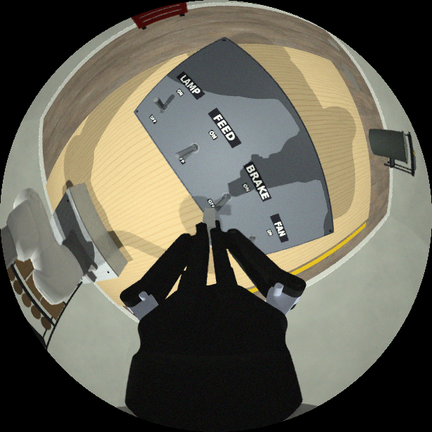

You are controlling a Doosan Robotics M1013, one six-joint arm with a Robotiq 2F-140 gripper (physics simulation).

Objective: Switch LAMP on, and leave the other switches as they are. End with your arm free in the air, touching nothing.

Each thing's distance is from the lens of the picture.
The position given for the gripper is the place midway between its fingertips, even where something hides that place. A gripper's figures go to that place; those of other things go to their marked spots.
gripper (209, 215): 0.22 m
grey switch panel (251, 145): 0.26 m
